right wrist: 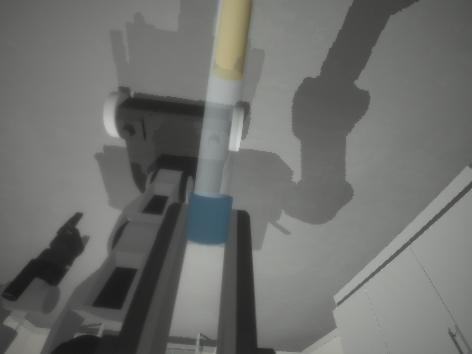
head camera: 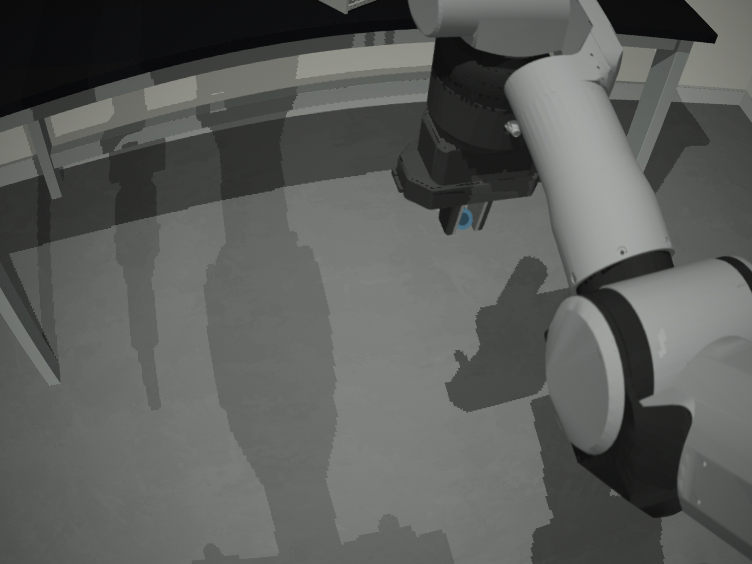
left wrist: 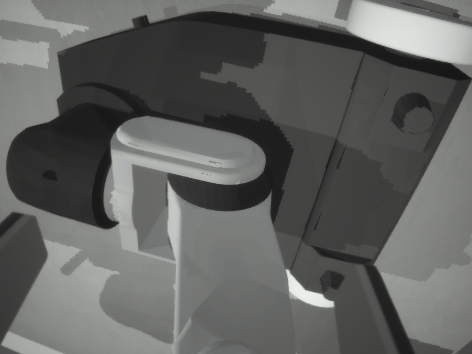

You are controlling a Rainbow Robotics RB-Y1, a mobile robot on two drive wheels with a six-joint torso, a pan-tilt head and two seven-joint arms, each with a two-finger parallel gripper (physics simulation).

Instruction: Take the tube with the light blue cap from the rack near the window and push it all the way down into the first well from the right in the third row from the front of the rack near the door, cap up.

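The tube with the light blue cap [head camera: 466, 218] [right wrist: 209, 220] is between the fingers of my right gripper [head camera: 464, 230] [right wrist: 208, 219], which is shut on its cap. In the right wrist view its clear body runs up from the cap, with yellow contents at the far end. In the head view this gripper is over the floor, in front of the table. My left gripper [left wrist: 191, 260] is open, its fingers wide apart at the two sides of the left wrist view. A corner of a whitish rack [head camera: 341, 4] shows at the top edge of the head view; its wells are out of view.
The black table [head camera: 182, 36] crosses the top of the head view, with pale legs [head camera: 662, 103] below it. My right arm [head camera: 595, 157] covers part of its edge. The robot's dark base [left wrist: 225, 65] [right wrist: 170, 125] lies below. White cabinets [right wrist: 400, 280] stand at the lower right of the right wrist view.
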